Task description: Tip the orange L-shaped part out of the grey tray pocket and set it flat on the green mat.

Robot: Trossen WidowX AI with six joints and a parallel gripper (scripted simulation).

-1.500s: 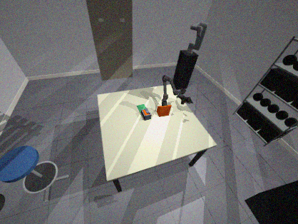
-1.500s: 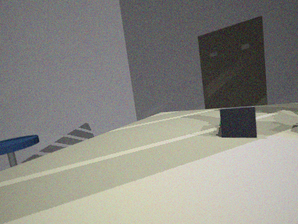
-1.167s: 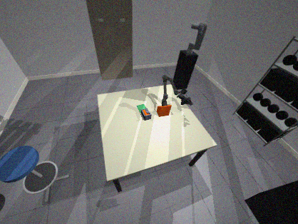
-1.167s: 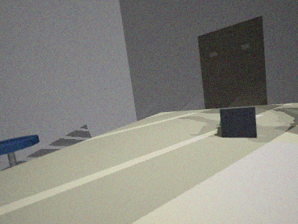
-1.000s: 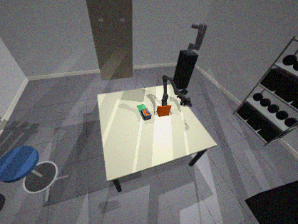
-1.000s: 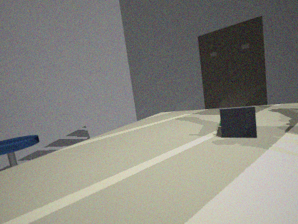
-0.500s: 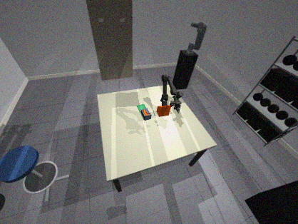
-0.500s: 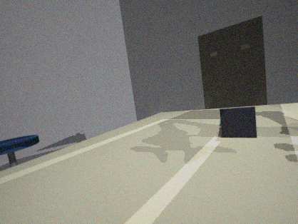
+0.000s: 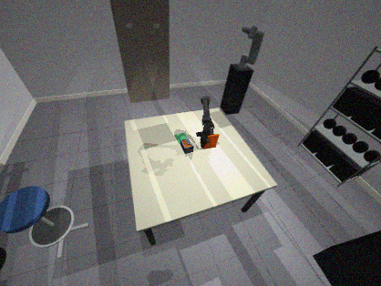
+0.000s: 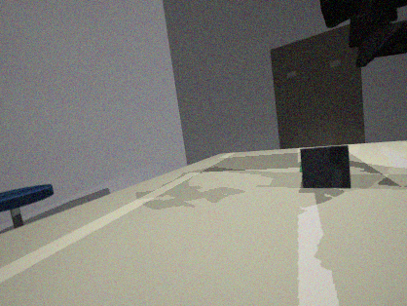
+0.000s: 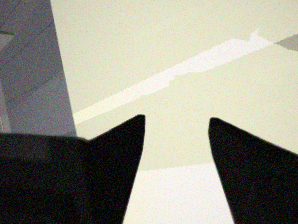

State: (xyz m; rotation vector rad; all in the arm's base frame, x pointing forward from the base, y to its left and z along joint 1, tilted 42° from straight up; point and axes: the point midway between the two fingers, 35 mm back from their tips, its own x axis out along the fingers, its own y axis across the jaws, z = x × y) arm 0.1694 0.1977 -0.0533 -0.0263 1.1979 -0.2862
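Now: the orange L-shaped part 60 mm ahead of my gripper tip, 210 mm to the right of it and 180 mm below it. From my gripper tip the other things lie so: green mat: 80 mm ahead, 370 mm to the right, 240 mm below.
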